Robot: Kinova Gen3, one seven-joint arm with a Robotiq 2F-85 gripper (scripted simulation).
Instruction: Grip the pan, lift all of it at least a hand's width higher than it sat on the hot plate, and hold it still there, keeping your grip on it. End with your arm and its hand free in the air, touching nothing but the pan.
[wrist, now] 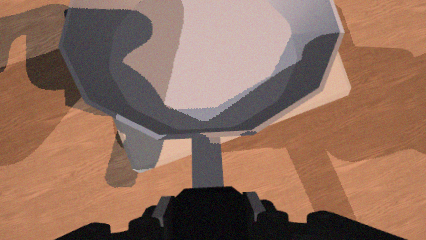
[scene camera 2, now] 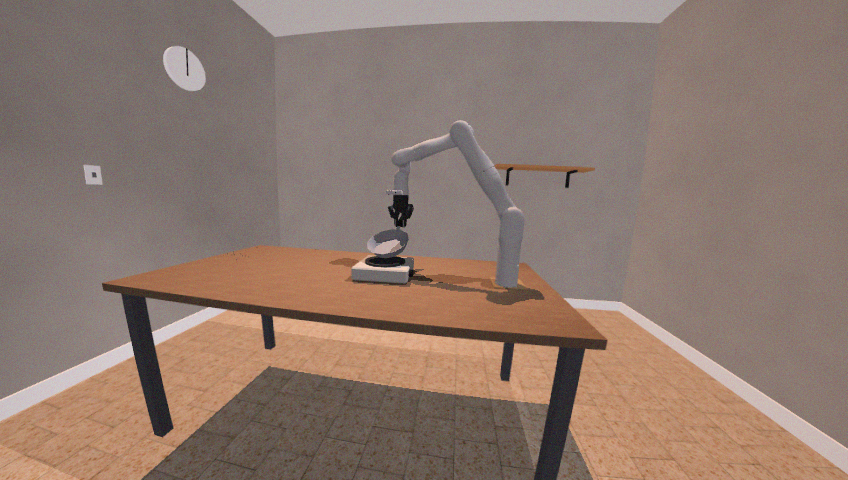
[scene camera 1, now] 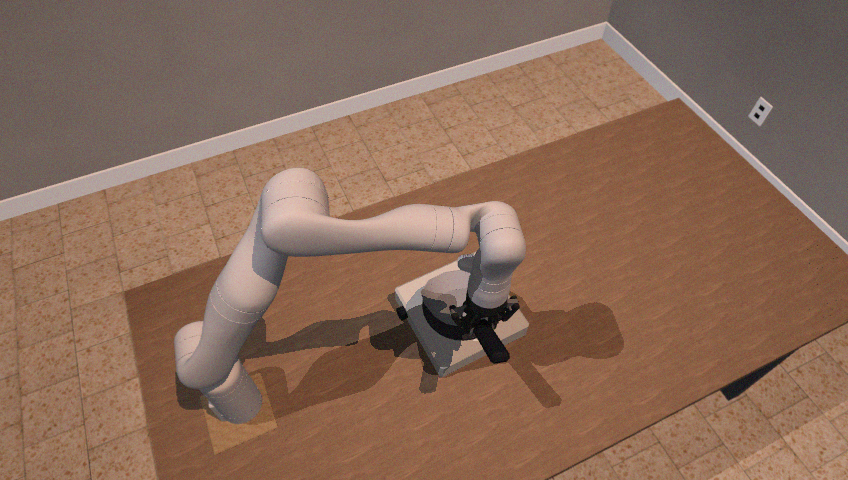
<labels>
A hot plate shows in the wrist view, in scene camera 2 (372, 268) and in scene camera 1. One and the same spot on the hot plate: (wrist: 144, 152) is (scene camera 1: 444, 358).
</labels>
